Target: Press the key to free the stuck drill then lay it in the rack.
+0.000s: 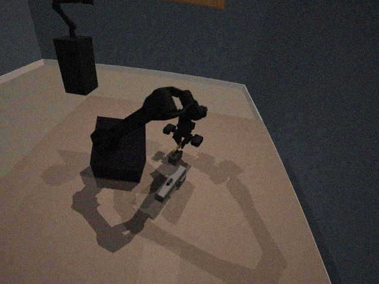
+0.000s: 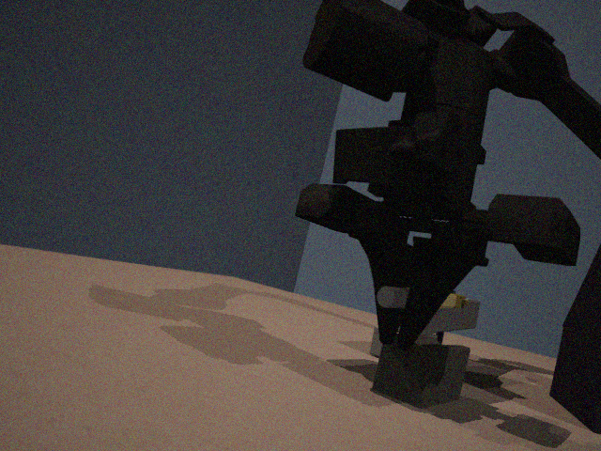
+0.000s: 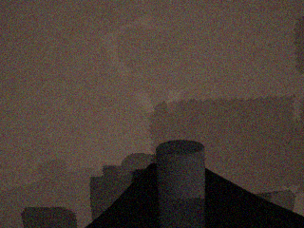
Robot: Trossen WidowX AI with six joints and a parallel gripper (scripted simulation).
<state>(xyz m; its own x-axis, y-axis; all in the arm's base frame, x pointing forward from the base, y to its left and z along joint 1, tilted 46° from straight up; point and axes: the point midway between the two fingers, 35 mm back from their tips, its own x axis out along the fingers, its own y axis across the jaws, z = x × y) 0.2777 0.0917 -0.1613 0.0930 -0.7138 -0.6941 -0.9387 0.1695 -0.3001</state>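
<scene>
The drill lies 40 mm to the right of my gripper tip, 40 mm above it and 10 mm behind it. Round my gripper tip: rack: 50 mm to the right, 20 mm below, 20 mm behind; then dark key: 250 mm to the right, 20 mm above, 10 mm behind; then grey housing block: 230 mm to the right, 10 mm above.
</scene>
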